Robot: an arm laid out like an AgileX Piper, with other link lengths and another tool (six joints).
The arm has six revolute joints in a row. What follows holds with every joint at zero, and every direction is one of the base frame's. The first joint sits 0.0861 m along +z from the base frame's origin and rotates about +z. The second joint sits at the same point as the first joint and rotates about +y. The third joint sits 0.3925 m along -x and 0.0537 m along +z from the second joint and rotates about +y. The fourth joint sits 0.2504 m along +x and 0.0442 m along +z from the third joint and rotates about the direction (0.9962, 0, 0.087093). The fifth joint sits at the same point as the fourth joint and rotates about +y. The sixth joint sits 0.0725 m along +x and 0.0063 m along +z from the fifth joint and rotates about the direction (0.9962, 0, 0.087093). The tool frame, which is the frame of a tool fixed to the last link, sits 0.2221 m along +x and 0.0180 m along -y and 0.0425 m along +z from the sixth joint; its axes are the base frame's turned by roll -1.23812, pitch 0.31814 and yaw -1.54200 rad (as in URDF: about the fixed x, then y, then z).
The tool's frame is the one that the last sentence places.
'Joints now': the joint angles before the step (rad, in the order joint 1, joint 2, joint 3, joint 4, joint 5, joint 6). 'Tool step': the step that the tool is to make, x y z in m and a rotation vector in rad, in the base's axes. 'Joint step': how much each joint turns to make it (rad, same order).
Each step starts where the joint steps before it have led.
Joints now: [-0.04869, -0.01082, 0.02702, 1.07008, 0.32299, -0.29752]
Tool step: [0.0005, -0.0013, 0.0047, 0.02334, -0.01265, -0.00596]
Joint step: [-0.00013, 0.00019, 0.00003, 0.04463, -0.01206, -0.02229]
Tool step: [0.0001, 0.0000, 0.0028, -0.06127, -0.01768, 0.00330]
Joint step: [0.00029, -0.00036, -0.00015, 0.00653, -0.00226, -0.06983]
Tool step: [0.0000, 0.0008, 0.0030, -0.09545, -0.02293, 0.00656]
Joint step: [-0.00028, -0.00019, -0.00018, 0.00166, 0.00042, -0.09988]
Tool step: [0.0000, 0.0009, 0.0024, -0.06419, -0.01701, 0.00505]
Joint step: [-0.00020, 0.00032, 0.00027, 0.00897, -0.00008, -0.07529]
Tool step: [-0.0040, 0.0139, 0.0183, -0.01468, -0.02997, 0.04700]
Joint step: [0.00001, -0.00027, -0.04076, 0.02152, 0.04798, -0.03212]
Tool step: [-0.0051, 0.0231, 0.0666, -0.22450, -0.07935, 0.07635]
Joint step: [0.00062, 0.09078, -0.18395, -0.09681, 0.09904, -0.11846]
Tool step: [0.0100, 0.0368, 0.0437, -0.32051, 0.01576, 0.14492]
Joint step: [-0.00044, 0.20459, -0.21615, -0.11435, 0.18259, -0.19810]
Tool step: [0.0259, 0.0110, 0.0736, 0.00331, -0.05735, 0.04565]
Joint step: [0.00011, 0.16201, -0.16762, 0.10502, 0.00811, -0.11131]
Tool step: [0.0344, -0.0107, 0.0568, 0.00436, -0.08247, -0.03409]
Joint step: [-0.00067, 0.12109, -0.10231, 0.10815, -0.07653, -0.13025]
